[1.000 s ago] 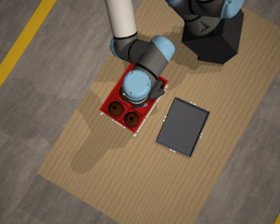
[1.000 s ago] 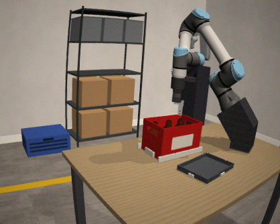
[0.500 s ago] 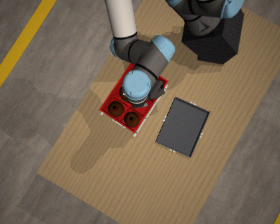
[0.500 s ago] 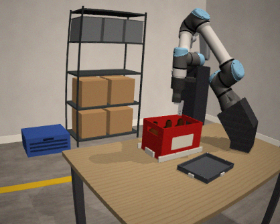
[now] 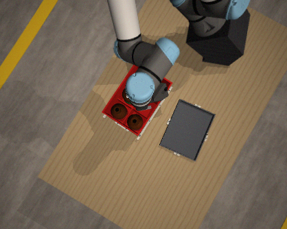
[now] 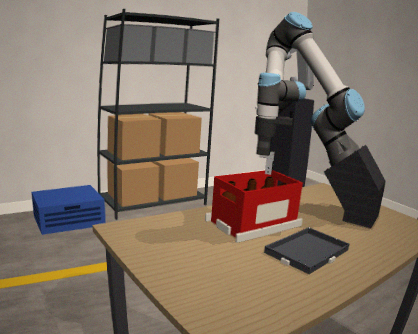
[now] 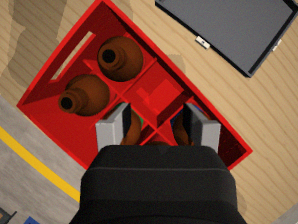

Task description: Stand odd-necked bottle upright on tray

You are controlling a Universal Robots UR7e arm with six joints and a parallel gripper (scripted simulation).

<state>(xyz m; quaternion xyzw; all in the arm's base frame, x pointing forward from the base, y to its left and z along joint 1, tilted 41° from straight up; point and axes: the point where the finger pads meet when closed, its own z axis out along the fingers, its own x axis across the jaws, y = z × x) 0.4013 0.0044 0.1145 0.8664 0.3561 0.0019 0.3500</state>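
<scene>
My gripper is now 150 mm above the red crate and 40 mm to the left of it. Also, from my hand: dark grey tray (240 mm to the left, 220 mm below).
</scene>
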